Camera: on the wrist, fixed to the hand. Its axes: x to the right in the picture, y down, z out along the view.
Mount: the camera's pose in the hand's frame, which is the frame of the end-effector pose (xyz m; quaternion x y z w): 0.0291 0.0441 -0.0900 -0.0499 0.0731 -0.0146 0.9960
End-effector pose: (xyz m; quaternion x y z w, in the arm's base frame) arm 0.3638 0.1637 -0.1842 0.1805 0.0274 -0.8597 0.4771
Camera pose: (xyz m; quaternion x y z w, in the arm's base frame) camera 0.4120 0.1359 -0.2725 0.2184 0.1077 -0.8486 0.4696
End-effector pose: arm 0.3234 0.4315 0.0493 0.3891 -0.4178 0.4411 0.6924
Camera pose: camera 0.3109 0.5351 0.0523 0.3268 -0.3818 0.4368 0.7460
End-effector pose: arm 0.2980 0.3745 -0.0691 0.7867 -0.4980 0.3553 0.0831
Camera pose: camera 0.2253 0.3754 0.0058 0.7607 -0.4962 0.3853 0.1636
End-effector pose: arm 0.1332 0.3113 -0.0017 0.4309 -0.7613 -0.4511 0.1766
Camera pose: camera 0.1540 0.2492 0.0796 0.4645 -0.7165 -0.4584 0.2465
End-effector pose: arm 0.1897 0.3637 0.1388 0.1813 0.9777 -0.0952 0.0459
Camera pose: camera 0.1737 0.4324 0.2157 -0.1710 -0.9845 0.0334 0.0181
